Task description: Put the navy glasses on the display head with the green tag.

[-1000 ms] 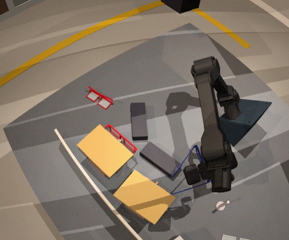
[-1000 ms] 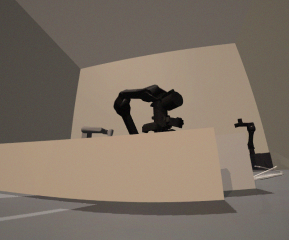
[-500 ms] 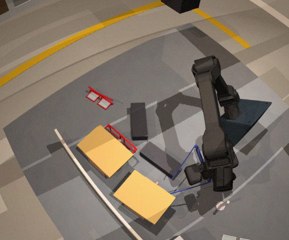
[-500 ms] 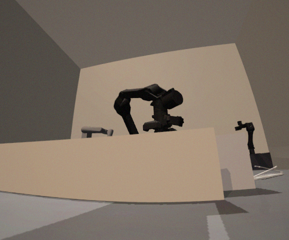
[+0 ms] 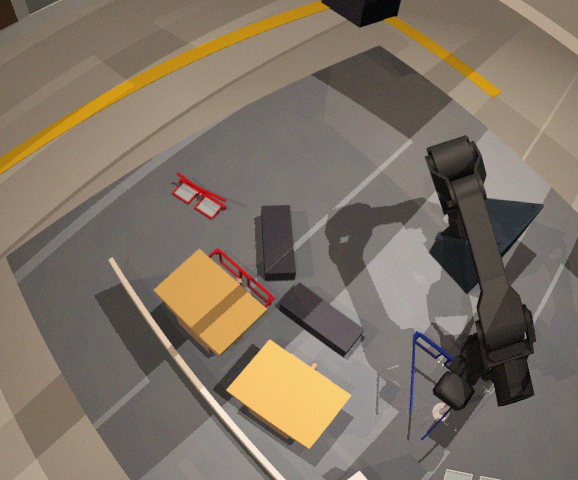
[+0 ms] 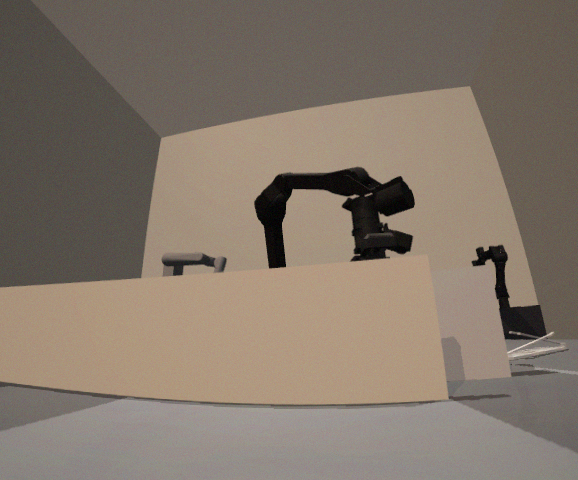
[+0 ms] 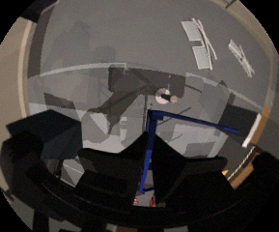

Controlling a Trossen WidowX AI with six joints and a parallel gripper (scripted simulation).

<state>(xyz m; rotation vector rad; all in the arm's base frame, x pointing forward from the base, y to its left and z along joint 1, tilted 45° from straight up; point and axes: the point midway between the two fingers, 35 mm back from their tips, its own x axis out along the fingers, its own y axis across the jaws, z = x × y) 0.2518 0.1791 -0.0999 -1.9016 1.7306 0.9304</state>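
The peg is 10 cm below my gripper tip, 5 cm to the left of it and 3 cm ahead of it. From my gripper tip the other things lie so: cream board (37 cm ahead, 27 cm to the right, 7 cm below).
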